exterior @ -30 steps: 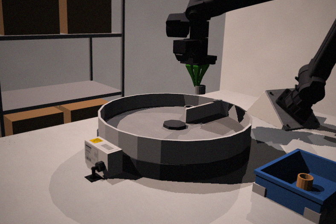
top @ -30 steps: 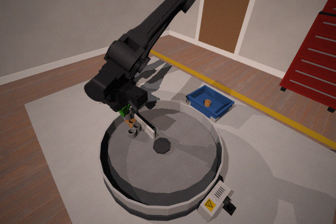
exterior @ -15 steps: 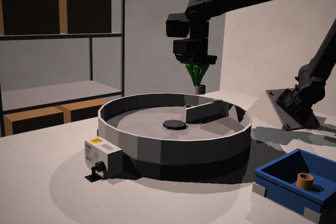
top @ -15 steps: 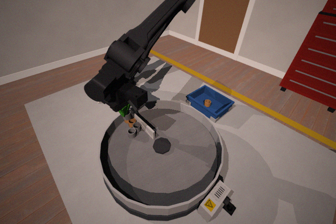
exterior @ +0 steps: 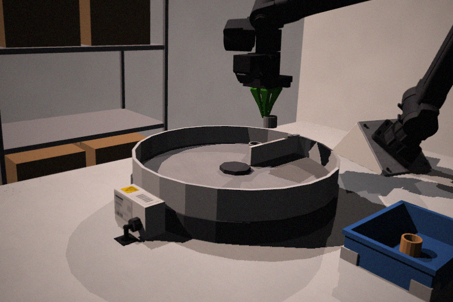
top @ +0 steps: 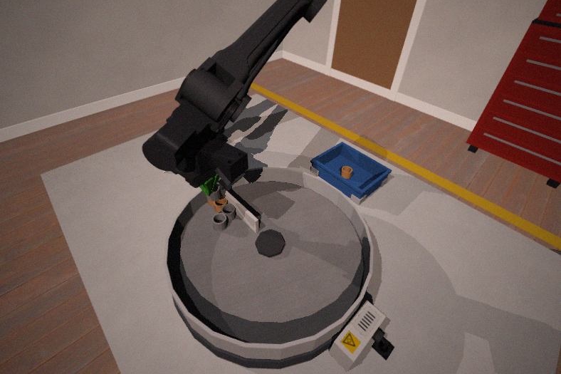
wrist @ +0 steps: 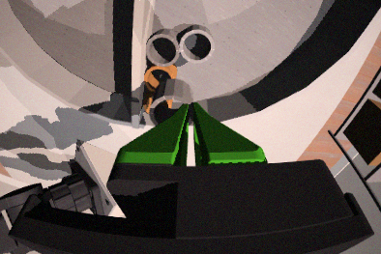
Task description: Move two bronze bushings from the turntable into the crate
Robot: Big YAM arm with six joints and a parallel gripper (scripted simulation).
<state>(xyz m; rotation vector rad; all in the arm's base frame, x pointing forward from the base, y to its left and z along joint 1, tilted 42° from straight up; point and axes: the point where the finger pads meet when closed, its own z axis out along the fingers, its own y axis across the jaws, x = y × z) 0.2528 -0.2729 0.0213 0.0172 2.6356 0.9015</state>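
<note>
Now: hand 150 mm short of the turntable, 40 mm to the right of it and 90 mm above it. Also, from my hand: blue crate 140 mm ahead, 410 mm to the left, 120 mm below.
</note>
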